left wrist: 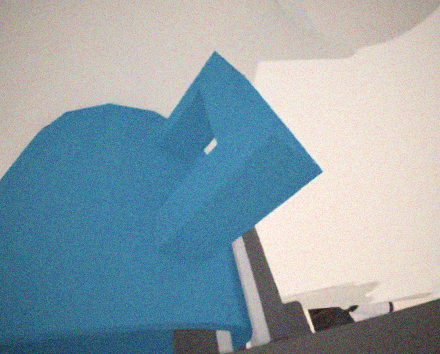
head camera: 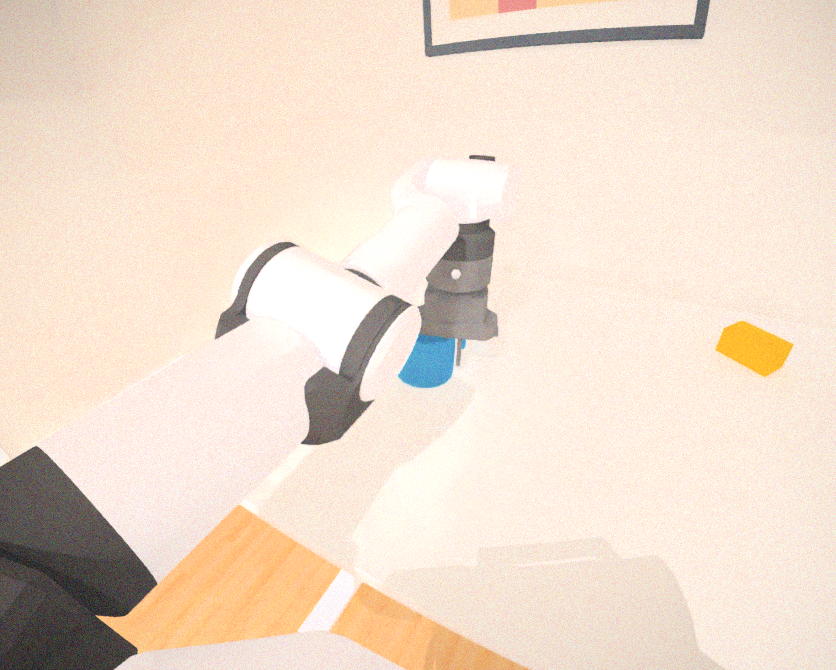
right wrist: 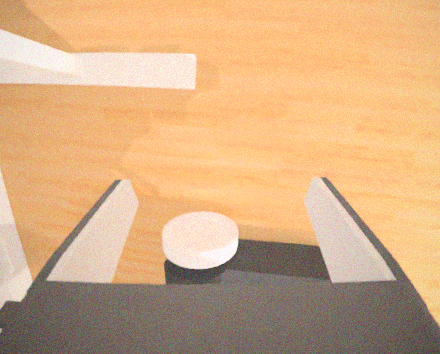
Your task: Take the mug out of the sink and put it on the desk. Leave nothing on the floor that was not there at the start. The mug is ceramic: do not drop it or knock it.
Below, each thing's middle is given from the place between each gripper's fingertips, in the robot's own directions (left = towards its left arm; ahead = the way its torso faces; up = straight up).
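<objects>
The blue mug (head camera: 430,364) is 2 cm above my left hand and 4 cm to the left of it.
As for my right hand, it is 46 cm short of the blue mug, 56 cm below it and 77 cm to the right of it.
</objects>
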